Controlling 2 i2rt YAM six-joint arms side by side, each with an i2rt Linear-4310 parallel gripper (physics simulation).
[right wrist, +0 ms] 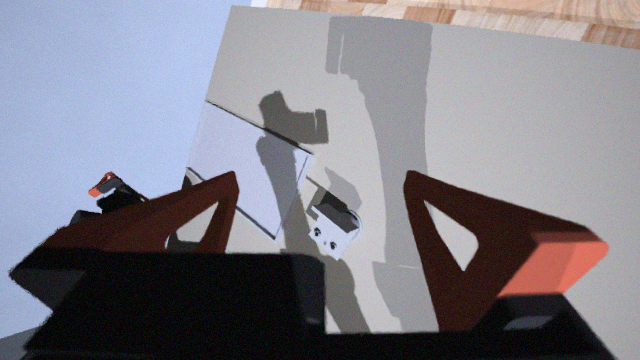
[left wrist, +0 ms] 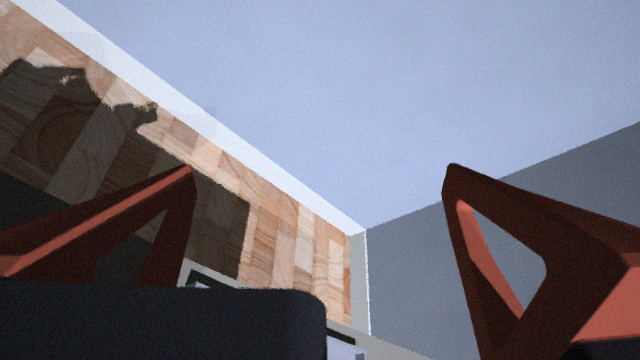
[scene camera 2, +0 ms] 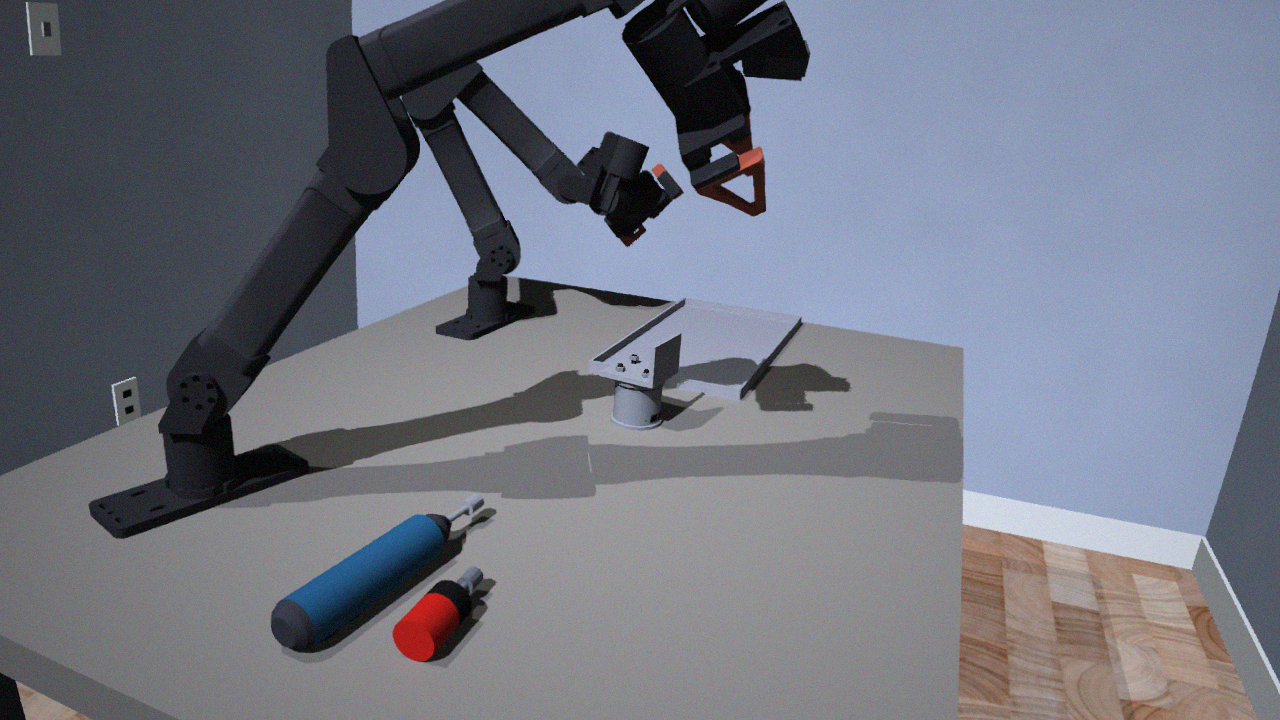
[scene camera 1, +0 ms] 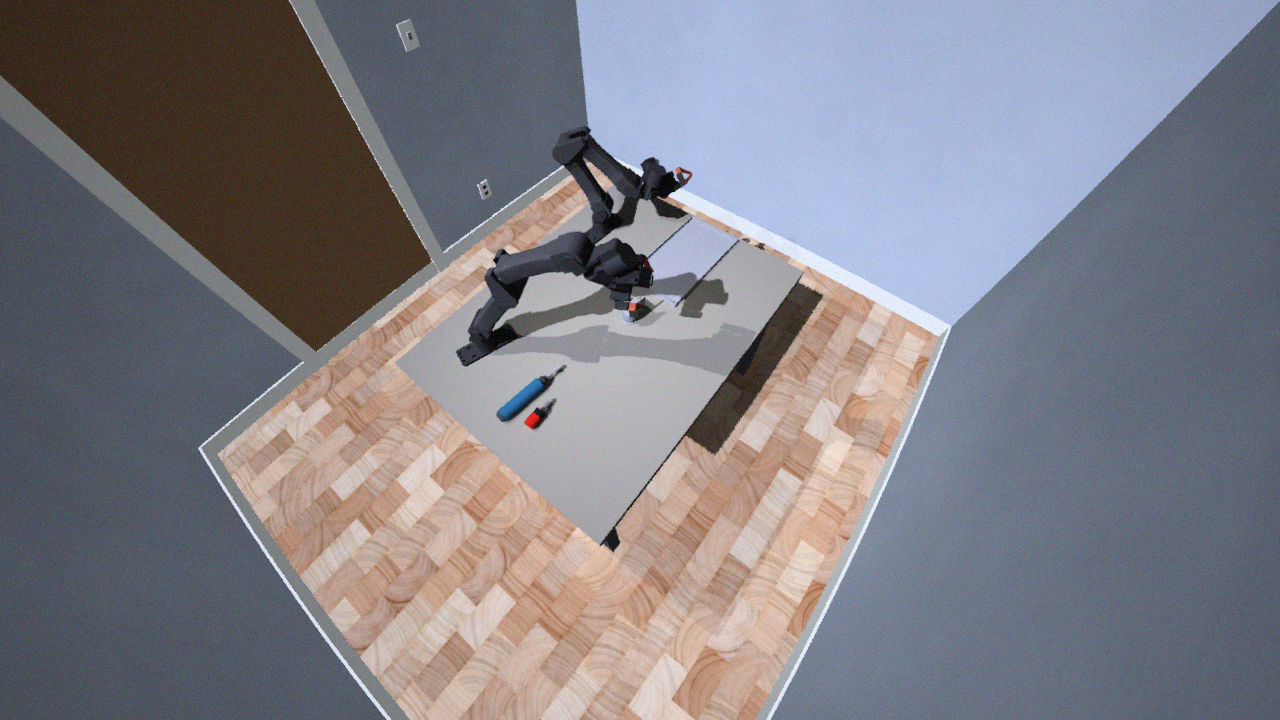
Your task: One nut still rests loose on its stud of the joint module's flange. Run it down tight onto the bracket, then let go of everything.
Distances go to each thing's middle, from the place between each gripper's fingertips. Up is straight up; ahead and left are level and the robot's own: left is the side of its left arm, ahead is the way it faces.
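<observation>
With the shallow pale tray [scene camera 2: 719, 347] here, my left gripper is 14 cm short of the shallow pale tray, 21 cm to the left of it and 17 cm above it. Counting from my left hand, I find the pale angled bracket [scene camera 2: 664, 356] 12 cm ahead, 55 cm to the right and 9 cm below, the grey joint module [scene camera 2: 636, 407] 12 cm ahead, 55 cm to the right and 14 cm below, and the blue-handled driver [scene camera 2: 312, 614] 2 cm ahead, 97 cm to the right and 15 cm below.
Counting from my right hand, I find the grey joint module 90 mm to the left, 120 mm behind and 270 mm below, while the pale angled bracket is 90 mm to the left of my right hand, 120 mm behind it and 230 mm below it. The short red-handled driver [scene camera 2: 419, 634] is 150 mm behind my right hand, 370 mm to the right of it and 290 mm below it. As for the blue-handled driver, it is 220 mm behind my right hand, 330 mm to the right of it and 290 mm below it.
</observation>
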